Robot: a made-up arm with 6 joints.
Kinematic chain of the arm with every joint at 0, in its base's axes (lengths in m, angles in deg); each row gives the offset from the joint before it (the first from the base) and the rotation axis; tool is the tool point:
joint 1: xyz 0 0 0.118 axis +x
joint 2: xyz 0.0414 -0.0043 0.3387 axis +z
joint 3: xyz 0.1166 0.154 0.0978 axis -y
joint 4: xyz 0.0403 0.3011 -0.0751 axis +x
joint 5: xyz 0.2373 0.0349 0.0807 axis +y
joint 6: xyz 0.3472 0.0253 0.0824 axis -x
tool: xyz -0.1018 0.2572 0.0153
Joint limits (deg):
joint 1: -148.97..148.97
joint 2: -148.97..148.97
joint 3: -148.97..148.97
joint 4: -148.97..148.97
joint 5: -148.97..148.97
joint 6: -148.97..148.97
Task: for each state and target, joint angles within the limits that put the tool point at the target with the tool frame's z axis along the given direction. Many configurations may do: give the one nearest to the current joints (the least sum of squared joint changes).
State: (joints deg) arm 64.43 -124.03 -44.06 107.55 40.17 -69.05
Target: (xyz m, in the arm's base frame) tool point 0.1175 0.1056 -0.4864 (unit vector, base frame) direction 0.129 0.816 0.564
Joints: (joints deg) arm 91.85 -110.36 -56.13 109.79 45.97 -57.49
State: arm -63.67 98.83 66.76 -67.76 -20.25 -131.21
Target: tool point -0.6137 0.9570 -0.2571 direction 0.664 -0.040 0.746
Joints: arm -101.15 75.54 89.40 -81.89 14.33 -139.85
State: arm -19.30 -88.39 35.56 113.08 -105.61 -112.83
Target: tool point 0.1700 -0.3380 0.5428 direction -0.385 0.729 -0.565
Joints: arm 25.37 -67.18 -14.61 83.07 -75.52 -71.41
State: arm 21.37 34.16 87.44 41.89 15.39 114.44
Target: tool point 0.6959 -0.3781 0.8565 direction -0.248 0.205 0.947
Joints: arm 57.50 -10.79 48.11 48.49 5.33 106.39
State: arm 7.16 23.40 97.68 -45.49 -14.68 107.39
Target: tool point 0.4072 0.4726 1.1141 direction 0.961 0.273 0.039
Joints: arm -2.64 -20.58 92.02 -51.35 -29.20 92.71
